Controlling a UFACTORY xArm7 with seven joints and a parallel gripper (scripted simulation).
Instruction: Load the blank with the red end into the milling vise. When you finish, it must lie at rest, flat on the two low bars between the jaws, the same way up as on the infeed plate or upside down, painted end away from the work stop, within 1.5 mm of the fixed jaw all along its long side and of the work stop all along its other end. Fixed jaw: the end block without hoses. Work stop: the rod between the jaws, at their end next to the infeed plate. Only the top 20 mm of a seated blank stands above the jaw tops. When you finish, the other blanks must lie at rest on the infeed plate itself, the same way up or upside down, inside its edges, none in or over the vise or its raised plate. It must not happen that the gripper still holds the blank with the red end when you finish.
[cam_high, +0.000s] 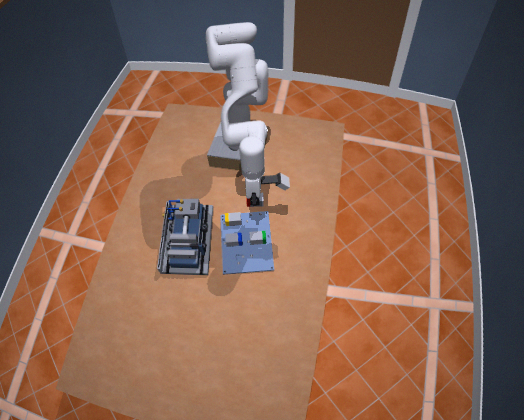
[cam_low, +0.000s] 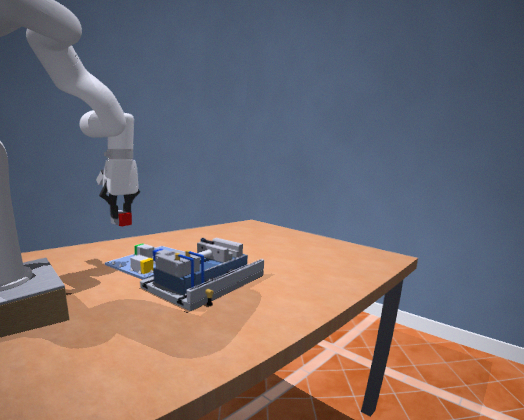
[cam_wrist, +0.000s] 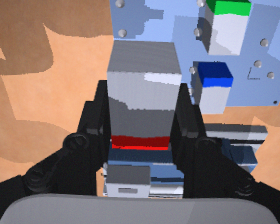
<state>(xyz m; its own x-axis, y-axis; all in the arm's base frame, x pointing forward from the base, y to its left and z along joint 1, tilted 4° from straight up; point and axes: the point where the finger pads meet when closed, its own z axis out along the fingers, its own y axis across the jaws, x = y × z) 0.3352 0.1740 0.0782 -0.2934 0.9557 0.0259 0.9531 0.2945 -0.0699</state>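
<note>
The grey end block is 22 cm to the right of my hand, 19 cm ahead of it and 10 cm below it. Round my hand: red-ended blank 2 cm below; then green-ended blank 15 cm below, 8 cm ahead, 3 cm to the left; then yellow-ended blank 15 cm below, 8 cm to the right, 3 cm ahead.
</note>
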